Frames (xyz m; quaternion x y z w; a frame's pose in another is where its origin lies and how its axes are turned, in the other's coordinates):
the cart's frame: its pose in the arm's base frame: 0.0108 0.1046 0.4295 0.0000 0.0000 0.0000 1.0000
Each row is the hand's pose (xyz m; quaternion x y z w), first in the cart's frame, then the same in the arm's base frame.
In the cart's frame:
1: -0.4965 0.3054 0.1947 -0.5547 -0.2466 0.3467 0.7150
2: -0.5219 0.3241 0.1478 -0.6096 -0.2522 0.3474 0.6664
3: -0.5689 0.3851 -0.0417 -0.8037 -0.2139 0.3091 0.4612
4: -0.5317 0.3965 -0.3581 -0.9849 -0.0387 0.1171 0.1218
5: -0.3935 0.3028 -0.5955 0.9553 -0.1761 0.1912 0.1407
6: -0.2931 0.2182 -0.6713 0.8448 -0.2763 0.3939 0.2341
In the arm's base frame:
1: -0.4857 0.4100 0.6242 -0.5547 -0.2466 0.3467 0.7150
2: -0.5111 0.4287 0.5773 -0.6096 -0.2522 0.3474 0.6664
3: -0.5581 0.4897 0.3878 -0.8037 -0.2139 0.3091 0.4612
4: -0.5209 0.5011 0.0714 -0.9849 -0.0387 0.1171 0.1218
5: -0.3827 0.4074 -0.1660 0.9553 -0.1761 0.1912 0.1407
6: -0.2823 0.3228 -0.2418 0.8448 -0.2763 0.3939 0.2341

